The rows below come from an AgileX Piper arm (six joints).
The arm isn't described. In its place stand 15 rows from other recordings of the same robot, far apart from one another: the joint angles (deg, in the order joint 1, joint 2, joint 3, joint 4, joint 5, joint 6), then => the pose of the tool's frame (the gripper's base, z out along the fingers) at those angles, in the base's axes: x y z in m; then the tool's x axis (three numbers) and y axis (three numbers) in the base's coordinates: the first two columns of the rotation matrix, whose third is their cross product.
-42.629, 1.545, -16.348, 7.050, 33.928, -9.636 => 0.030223, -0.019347, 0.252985, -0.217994, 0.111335, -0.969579, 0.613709, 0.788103, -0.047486
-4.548, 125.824, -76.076, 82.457, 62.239, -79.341 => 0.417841, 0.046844, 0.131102, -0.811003, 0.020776, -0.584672, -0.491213, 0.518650, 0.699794
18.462, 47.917, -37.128, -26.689, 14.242, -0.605 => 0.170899, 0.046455, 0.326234, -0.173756, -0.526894, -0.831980, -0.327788, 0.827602, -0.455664
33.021, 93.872, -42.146, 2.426, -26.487, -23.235 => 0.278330, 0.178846, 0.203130, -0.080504, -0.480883, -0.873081, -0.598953, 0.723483, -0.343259
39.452, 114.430, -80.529, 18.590, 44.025, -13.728 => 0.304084, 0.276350, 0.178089, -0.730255, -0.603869, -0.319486, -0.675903, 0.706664, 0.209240
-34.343, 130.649, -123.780, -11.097, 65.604, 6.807 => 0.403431, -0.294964, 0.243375, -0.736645, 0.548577, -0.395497, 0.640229, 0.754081, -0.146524
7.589, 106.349, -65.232, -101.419, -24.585, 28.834 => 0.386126, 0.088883, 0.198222, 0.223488, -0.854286, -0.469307, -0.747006, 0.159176, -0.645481
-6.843, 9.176, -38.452, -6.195, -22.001, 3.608 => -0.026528, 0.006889, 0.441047, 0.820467, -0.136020, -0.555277, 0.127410, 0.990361, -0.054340
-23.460, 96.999, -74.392, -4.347, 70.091, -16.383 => 0.292905, -0.134185, 0.252990, -0.995014, 0.098236, -0.017203, 0.099309, 0.991807, -0.080359
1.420, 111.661, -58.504, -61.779, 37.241, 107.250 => 0.353785, -0.039769, 0.127714, -0.440270, 0.648906, -0.620550, 0.834647, 0.550539, -0.016472
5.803, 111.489, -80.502, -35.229, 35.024, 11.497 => 0.423576, 0.012766, 0.210498, -0.808507, -0.383809, -0.446103, -0.176475, 0.881291, -0.438388
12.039, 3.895, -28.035, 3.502, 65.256, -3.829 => 0.001513, 0.005485, 0.268493, -0.565068, -0.162580, -0.808867, -0.275625, 0.961265, -0.000663
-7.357, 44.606, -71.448, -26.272, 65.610, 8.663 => 0.093105, -0.049011, 0.456444, -0.538043, 0.023456, -0.842591, 0.432376, 0.865765, -0.251996
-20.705, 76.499, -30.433, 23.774, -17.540, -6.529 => 0.236502, -0.101209, 0.220367, -0.251553, 0.392100, -0.884861, 0.546235, 0.812250, 0.204638
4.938, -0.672, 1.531, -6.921, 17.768, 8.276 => 0.054185, 0.001323, 0.177076, -0.234113, 0.009217, -0.972166, -0.043544, 0.998852, 0.019956
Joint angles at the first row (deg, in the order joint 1, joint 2, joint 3, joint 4, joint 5, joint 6):
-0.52, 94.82, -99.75, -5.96, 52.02, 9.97
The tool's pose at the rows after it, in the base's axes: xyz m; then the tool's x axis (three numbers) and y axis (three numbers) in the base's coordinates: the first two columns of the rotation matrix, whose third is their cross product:
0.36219, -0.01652, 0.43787, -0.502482, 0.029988, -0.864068, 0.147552, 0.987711, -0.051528
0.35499, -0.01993, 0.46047, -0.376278, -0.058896, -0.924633, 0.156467, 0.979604, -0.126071
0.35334, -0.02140, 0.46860, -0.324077, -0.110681, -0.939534, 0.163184, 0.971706, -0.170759
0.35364, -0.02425, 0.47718, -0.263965, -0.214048, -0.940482, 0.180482, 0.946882, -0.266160
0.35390, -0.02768, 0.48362, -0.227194, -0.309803, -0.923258, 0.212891, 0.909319, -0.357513
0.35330, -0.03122, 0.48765, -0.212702, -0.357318, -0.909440, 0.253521, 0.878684, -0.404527
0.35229, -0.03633, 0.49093, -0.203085, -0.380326, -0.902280, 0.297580, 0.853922, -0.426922
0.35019, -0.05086, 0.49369, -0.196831, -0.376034, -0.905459, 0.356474, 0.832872, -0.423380
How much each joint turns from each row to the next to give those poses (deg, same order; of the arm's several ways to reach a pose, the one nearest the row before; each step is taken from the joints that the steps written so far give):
0.00, -3.38, 0.00, -6.07, -7.67, 0.17
0.00, -2.00, 0.00, -5.33, -6.31, 0.06
0.01, -0.52, 0.00, -2.98, -2.86, 0.00
-0.01, -0.17, 0.00, -6.13, -3.90, 0.00
0.01, 0.00, 0.00, -7.62, -2.57, 1.60
-0.01, 0.00, 0.00, -6.99, -0.75, 3.61
-0.34, 0.00, 0.00, -6.08, -0.23, 4.19
-2.12, 0.00, 0.00, -4.23, -0.46, 4.06

